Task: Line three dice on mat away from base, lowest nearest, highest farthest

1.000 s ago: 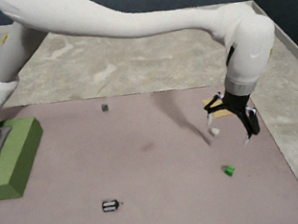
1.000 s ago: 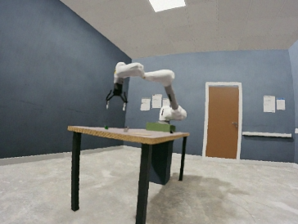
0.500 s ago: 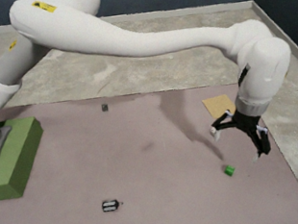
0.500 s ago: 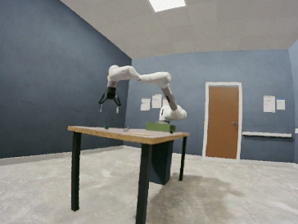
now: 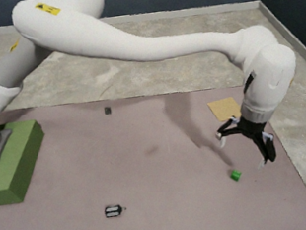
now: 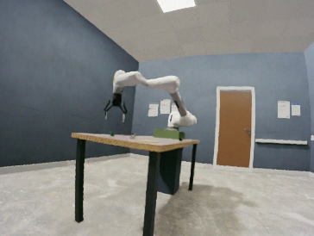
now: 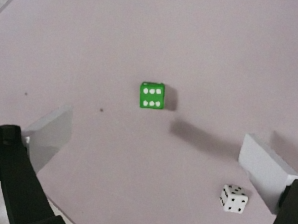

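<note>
The green die lies 130 mm below my hand and 10 mm to the right of it. From my hand the other things lie so: white die: 190 mm to the left, 130 mm below; mat: 360 mm to the left, 140 mm below, 80 mm ahead; black die: 530 mm behind, 440 mm to the left, 130 mm below.
</note>
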